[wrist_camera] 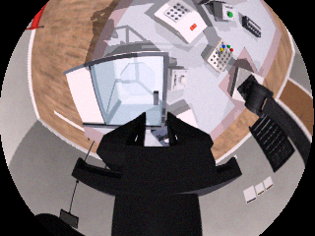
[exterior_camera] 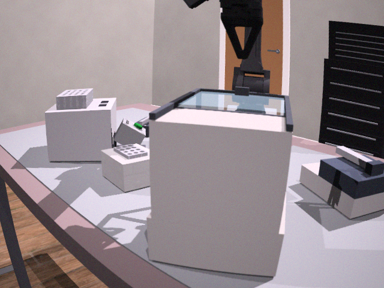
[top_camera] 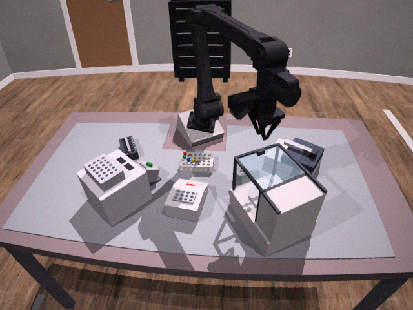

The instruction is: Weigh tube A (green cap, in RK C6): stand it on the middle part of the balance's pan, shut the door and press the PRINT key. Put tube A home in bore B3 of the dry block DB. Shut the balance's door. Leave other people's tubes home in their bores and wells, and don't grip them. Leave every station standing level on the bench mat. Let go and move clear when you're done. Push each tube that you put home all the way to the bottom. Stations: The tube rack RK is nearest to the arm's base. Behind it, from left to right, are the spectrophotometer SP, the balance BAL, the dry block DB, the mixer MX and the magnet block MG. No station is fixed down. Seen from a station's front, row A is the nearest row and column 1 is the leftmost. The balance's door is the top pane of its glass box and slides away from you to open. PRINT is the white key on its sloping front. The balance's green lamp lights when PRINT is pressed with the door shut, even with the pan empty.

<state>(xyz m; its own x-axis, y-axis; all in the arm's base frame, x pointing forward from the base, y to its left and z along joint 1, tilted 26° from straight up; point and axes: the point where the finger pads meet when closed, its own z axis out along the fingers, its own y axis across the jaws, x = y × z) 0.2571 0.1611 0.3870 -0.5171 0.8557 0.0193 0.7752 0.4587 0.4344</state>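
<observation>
My gripper is now 2 cm short of the glass door pane, 2 cm to the right of it and 7 cm above it. Round my hand: dry block (5 cm ahead, 23 cm to the right, 25 cm below); then spectrophotometer (21 cm behind, 15 cm to the left, 21 cm below); then tube rack RK (15 cm behind, 24 cm to the right, 26 cm below).
</observation>
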